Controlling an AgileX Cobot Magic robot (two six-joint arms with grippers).
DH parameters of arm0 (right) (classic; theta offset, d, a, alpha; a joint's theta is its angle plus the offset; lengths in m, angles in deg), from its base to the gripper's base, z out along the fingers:
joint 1: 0 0.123 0 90
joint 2: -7.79 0 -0.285 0
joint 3: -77.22 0 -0.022 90
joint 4: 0 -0.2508 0 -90
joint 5: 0 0 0.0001 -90
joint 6: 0 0.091 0 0
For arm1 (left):
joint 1: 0 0.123 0 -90
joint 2: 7.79 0 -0.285 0
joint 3: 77.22 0 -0.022 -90
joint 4: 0 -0.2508 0 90
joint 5: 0 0 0.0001 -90
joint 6: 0 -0.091 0 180
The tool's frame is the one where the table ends.
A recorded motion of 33 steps. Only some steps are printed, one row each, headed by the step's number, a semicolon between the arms.
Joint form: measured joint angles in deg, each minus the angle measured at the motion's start. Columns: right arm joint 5, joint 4, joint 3, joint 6, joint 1, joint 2; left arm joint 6, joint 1, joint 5, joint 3, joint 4, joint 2.
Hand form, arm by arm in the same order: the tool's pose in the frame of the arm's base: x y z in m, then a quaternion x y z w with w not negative. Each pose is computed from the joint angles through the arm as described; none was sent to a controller.
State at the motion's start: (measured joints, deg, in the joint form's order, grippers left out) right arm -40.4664 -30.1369 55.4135 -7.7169 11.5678 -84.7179; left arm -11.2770 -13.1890 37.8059 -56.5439 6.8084 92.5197
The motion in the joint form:
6: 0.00 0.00 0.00 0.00 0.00 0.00; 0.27 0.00 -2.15 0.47 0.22 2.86
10: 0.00 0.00 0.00 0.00 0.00 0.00; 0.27 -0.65 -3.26 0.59 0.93 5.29
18: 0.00 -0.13 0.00 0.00 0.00 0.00; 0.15 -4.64 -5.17 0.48 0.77 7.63
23: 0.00 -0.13 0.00 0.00 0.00 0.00; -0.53 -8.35 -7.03 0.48 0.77 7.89
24: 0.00 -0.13 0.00 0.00 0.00 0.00; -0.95 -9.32 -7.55 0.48 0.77 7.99
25: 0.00 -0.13 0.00 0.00 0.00 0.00; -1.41 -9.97 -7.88 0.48 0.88 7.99
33: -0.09 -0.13 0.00 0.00 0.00 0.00; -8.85 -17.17 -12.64 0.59 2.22 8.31
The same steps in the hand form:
6: 0.2802 0.0877 0.2494 -0.00386 0.95517 0.21480 0.20370; 0.3060 -0.0784 0.1921 0.16412 0.97006 -0.04714 0.17270
10: 0.2802 0.0877 0.2494 -0.00386 0.95517 0.21480 0.20370; 0.3087 -0.0832 0.1787 0.16429 0.97204 -0.05071 0.15993
18: 0.2802 0.0878 0.2495 -0.00317 0.95500 0.21567 0.20360; 0.3074 -0.1057 0.1669 0.19858 0.96620 -0.05321 0.15556
23: 0.2802 0.0878 0.2495 -0.00317 0.95500 0.21567 0.20360; 0.3028 -0.1261 0.1664 0.23400 0.95590 -0.05755 0.16786
24: 0.2802 0.0878 0.2495 -0.00317 0.95500 0.21567 0.20360; 0.3015 -0.1315 0.1661 0.24517 0.95246 -0.05841 0.17120
25: 0.2802 0.0878 0.2495 -0.00317 0.95500 0.21567 0.20360; 0.3004 -0.1351 0.1663 0.25339 0.94976 -0.05942 0.17386
33: 0.2800 0.0878 0.2494 -0.00336 0.95513 0.21577 0.20286; 0.2870 -0.1751 0.1670 0.35873 0.90699 -0.06708 0.21019

